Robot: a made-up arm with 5 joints.
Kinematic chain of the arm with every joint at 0, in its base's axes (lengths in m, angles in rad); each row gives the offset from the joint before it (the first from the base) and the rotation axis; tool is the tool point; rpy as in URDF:
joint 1: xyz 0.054 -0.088 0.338 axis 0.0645 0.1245 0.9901
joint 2: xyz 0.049 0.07 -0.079 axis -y
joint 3: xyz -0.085 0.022 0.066 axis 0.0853 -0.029 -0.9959
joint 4: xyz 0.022 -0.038 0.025 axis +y
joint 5: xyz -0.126 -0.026 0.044 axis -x
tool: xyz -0.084 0.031 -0.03 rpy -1.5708 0 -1.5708
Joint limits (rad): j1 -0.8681..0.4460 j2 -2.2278..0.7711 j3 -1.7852..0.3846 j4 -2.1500..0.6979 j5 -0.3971..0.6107
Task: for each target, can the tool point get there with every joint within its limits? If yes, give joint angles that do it. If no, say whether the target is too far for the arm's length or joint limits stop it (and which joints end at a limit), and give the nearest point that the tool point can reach.
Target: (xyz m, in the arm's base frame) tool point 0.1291 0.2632 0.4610
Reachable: no: joint limits stop it (at a limit: joint 1, joint 3, joint 5) | nearest point 0.2016 0.1310 0.4652 | short by 0.151 m
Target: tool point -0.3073 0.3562 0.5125
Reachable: no: too far | nearest point -0.1166 0.1160 0.3920 | short by 0.330 m
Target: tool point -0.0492 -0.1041 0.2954
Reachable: yes | joints -0.4910 -0.3851 -0.9888 -0.6461 0.0170
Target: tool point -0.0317 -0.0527 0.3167
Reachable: yes | joints 0.2400 -1.4899 -0.1990 -1.5780 0.1612
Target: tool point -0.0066 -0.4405 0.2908
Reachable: no: joint limits stop it (at a limit: joint 1, joint 2, joint 5) | nearest point 0.1120 -0.3092 0.2917 | short by 0.177 m
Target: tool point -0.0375 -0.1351 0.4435
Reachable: yes | joints 0.2462 -0.7201 -0.3656 -0.2963 0.5197
